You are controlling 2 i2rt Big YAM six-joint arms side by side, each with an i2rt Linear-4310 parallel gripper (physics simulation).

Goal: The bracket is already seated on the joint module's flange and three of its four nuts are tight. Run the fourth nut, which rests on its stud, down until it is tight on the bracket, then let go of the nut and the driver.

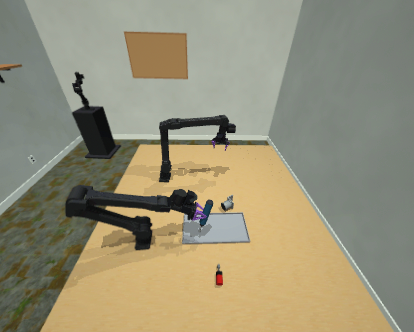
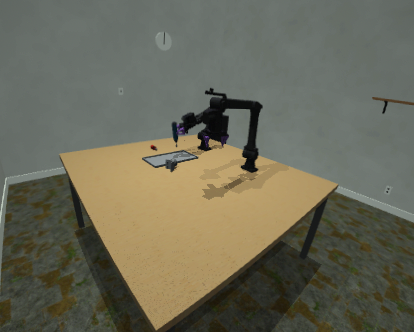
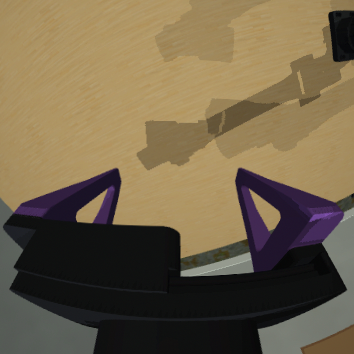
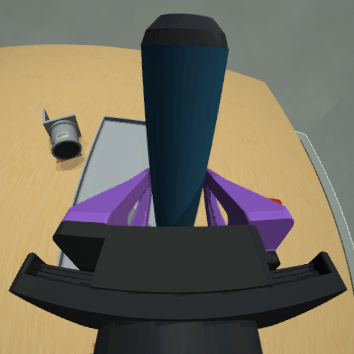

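Pixels of known places: left gripper, fingertip midpoint: [image 1: 219, 149] [image 2: 214, 146] [image 3: 177, 174]; right gripper, fingertip midpoint: [image 1: 206, 214] [image 2: 174, 133] [image 4: 177, 174]; left arm's base at its link origin: [image 1: 165, 177] [image 2: 249, 169] [image 3: 342, 35]; right arm's base at its link origin: [image 1: 144, 240] [image 2: 204, 148].
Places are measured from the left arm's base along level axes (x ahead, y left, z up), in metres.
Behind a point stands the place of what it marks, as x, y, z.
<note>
The grey joint module with its bracket [image 1: 228, 204] @[0.528, -0.338, 0.056] [image 2: 171, 164] [image 4: 65, 139] @[0.496, -0.345, 0.061] lies on the table beside the mat's edge. The nuts and studs are too small to tell. The driver [image 1: 206, 212] @[0.366, -0.558, 0.241] [image 2: 175, 133] @[0.370, -0.525, 0.205] [image 4: 182, 115] @[0.356, -0.534, 0.267], with a dark blue handle and black cap, is held by my right gripper [image 1: 203, 212] @[0.365, -0.544, 0.204] [image 2: 180, 130] @[0.365, -0.544, 0.204] [image 4: 177, 174] @[0.365, -0.544, 0.204], which is shut on its handle. It stands nearly upright above the mat, its tip pointing down, apart from the module. My left gripper [image 1: 219, 148] @[0.469, 0.075, 0.264] [image 2: 216, 142] @[0.469, 0.075, 0.264] [image 3: 177, 174] @[0.469, 0.075, 0.264] is open and empty, high above the table, away from the module.
A grey mat [image 1: 232, 239] @[0.536, -0.577, 0.004] [image 2: 155, 164] @[0.604, -0.428, 0.004] [image 4: 107, 135] @[0.574, -0.401, 0.004] with a dark rim lies on the table [image 1: 280, 280] @[0.767, -0.803, 0.000] [image 2: 200, 250] @[0.859, 0.470, 0.000]. A red-handled tool [image 1: 219, 277] @[0.441, -0.805, 0.033] [image 2: 153, 147] @[0.453, -0.776, 0.026] lies beyond the mat from the module. A black pedestal [image 1: 95, 132] with a small arm stands off the table.
</note>
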